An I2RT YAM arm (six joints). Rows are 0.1 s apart.
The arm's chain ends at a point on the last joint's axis. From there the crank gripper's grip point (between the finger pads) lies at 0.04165 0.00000 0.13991 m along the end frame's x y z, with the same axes.
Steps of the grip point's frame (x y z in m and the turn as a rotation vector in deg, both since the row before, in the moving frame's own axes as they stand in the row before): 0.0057 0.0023 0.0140 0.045 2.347 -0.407; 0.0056 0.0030 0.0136 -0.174 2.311 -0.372; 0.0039 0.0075 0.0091 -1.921 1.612 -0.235; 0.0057 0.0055 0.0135 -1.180 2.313 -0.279
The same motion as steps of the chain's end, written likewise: 0.0000 0.0027 0.0158 0.045 2.347 -0.407; 0.0000 0.0029 0.0154 -0.174 2.311 -0.372; 0.0000 0.0030 0.0104 -1.921 1.612 -0.235; 0.0001 0.0029 0.0153 -1.180 2.313 -0.279
